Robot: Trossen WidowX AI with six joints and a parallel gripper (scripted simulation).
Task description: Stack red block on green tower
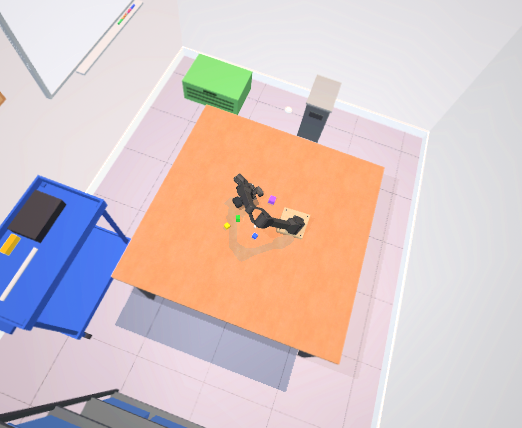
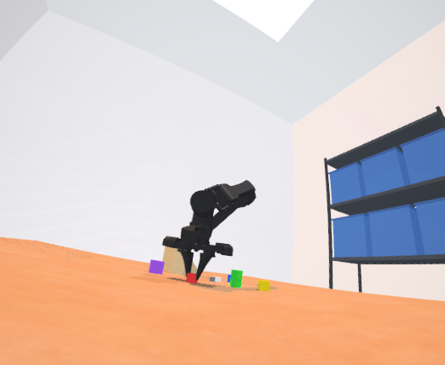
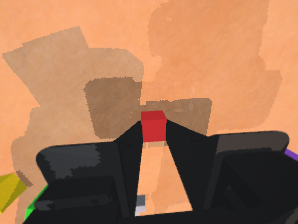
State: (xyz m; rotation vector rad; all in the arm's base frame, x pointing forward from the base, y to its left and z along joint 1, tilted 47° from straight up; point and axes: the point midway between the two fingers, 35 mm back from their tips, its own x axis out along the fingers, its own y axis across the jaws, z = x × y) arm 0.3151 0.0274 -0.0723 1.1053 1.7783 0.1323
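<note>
Now: the yellow block 50 mm ahead of my gripper tip, 190 mm to the left of it and 10 mm above it. Round my gripper tip: red block: right at my gripper tip; small white block: 100 mm behind, 120 mm to the left; purple block: 140 mm behind, 70 mm to the right, 10 mm above.
</note>
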